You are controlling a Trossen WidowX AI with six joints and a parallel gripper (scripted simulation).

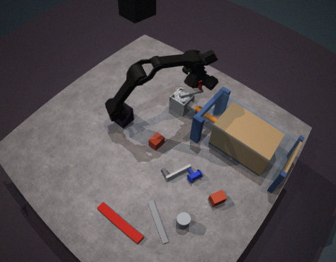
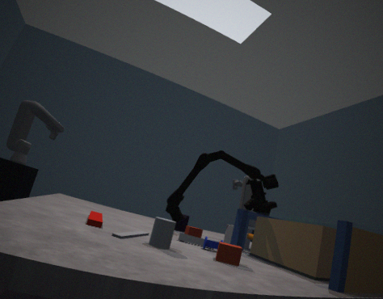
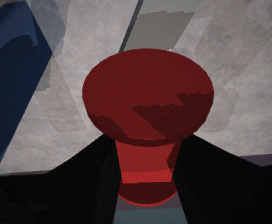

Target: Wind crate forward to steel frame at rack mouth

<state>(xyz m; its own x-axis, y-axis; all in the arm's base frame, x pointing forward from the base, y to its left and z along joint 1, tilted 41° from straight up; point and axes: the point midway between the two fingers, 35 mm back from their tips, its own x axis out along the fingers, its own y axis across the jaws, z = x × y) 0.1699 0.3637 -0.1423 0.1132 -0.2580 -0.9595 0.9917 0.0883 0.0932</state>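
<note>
Now: the winch handle with red knob 5 cm to the right of my gripper tip, 3 cm below it and 1 cm behind it. The rest, counted from my gripper tip: blue t-shaped piece: 36 cm to the right, 28 cm ahead, 12 cm below; then grey strip: 62 cm to the right, 33 cm ahead, 13 cm below; then grey winch: 12 cm to the right, 10 cm below, 5 cm behind.
</note>
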